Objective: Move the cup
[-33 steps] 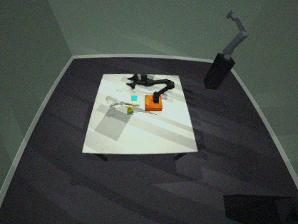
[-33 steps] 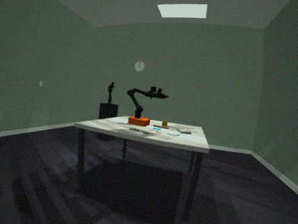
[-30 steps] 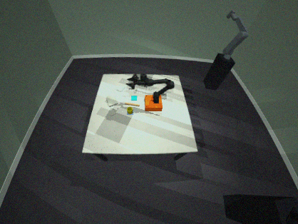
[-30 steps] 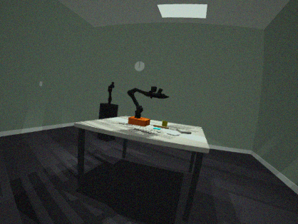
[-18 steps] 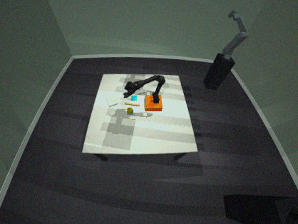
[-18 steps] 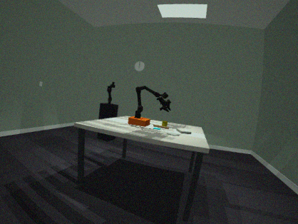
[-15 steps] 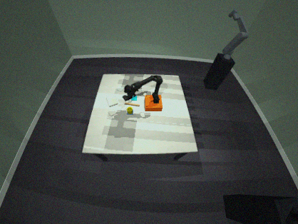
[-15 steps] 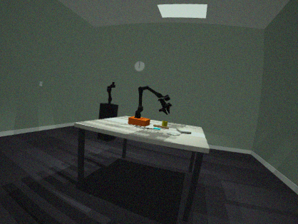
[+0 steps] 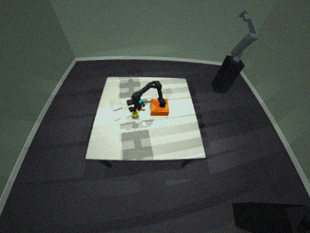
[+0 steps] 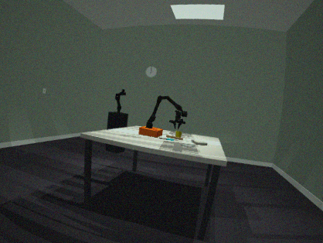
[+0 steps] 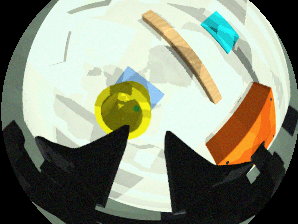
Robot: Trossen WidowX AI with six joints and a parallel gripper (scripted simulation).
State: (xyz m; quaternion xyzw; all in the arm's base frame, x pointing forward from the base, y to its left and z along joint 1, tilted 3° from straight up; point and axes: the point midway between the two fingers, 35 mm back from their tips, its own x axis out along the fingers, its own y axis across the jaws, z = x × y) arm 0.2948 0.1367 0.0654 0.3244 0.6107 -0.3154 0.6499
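Right now the yellow cup is 20 mm ahead of my gripper tip, 20 mm to the left of it and 60 mm below it. Also, from my gripper tip: thin wooden stick 20 mm ahead, 100 mm to the right, 100 mm below; cyan pad 10 mm ahead, 220 mm to the right, 110 mm below.
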